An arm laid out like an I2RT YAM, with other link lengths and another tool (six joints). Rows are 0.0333 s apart.
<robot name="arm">
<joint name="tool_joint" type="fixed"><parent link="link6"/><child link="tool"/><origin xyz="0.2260 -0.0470 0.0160" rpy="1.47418 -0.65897 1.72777"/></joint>
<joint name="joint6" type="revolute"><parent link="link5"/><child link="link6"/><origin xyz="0.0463 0.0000 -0.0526" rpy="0.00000 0.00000 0.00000"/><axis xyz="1 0 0"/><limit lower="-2.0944" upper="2.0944"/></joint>
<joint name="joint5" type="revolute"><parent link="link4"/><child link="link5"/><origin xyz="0.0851 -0.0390 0.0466" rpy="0.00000 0.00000 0.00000"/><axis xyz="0 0 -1"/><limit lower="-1.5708" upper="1.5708"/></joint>
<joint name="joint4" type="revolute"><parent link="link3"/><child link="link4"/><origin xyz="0.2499 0.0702 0.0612" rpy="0.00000 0.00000 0.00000"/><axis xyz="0 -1 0"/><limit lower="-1.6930" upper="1.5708"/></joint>
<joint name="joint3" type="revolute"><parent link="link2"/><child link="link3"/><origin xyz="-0.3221 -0.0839 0.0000" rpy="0.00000 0.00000 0.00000"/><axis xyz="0 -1 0"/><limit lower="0.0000" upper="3.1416"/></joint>
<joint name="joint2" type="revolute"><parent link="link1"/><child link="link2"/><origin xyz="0.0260 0.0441 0.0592" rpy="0.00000 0.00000 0.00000"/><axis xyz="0 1 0"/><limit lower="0.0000" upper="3.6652"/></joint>
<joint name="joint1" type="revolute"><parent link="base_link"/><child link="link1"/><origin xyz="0.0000 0.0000 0.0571" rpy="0.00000 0.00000 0.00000"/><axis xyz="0 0 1"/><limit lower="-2.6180" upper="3.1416"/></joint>
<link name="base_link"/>
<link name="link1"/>
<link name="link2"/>
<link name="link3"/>
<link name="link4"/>
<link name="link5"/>
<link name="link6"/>
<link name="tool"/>
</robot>
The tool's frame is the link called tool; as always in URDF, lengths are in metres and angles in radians.
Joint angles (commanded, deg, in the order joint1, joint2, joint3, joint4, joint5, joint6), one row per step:
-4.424 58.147 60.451 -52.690 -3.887 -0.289
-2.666 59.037 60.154 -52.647 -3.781 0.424
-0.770 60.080 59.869 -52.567 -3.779 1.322
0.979 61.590 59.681 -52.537 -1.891 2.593
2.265 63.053 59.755 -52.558 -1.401 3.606
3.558 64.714 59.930 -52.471 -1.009 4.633
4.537 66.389 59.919 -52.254 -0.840 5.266
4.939 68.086 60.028 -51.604 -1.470 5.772
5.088 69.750 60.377 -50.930 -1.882 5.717
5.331 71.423 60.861 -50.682 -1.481 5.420
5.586 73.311 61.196 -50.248 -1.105 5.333
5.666 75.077 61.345 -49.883 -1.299 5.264
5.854 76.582 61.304 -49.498 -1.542 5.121
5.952 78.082 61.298 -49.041 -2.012 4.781
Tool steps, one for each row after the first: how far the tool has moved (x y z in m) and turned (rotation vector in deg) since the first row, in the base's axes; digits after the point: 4 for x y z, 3 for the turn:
0.0015 0.0097 -0.0075 0.439 1.167 1.139
0.0030 0.0206 -0.0158 1.027 2.456 2.327
0.0036 0.0217 -0.0252 0.301 4.196 1.902
0.0050 0.0268 -0.0329 0.454 5.638 2.078
0.0073 0.0325 -0.0406 0.635 7.067 2.301
0.0092 0.0375 -0.0494 0.731 8.556 2.651
0.0136 0.0432 -0.0565 1.450 9.552 2.988
0.0195 0.0467 -0.0613 1.706 10.216 3.405
0.0239 0.0467 -0.0660 1.129 11.121 3.646
0.0283 0.0470 -0.0729 0.673 12.213 3.744
0.0311 0.0487 -0.0812 0.708 13.472 3.968
0.0328 0.0513 -0.0895 0.739 14.641 4.388
0.0350 0.0544 -0.0974 0.879 15.701 5.005

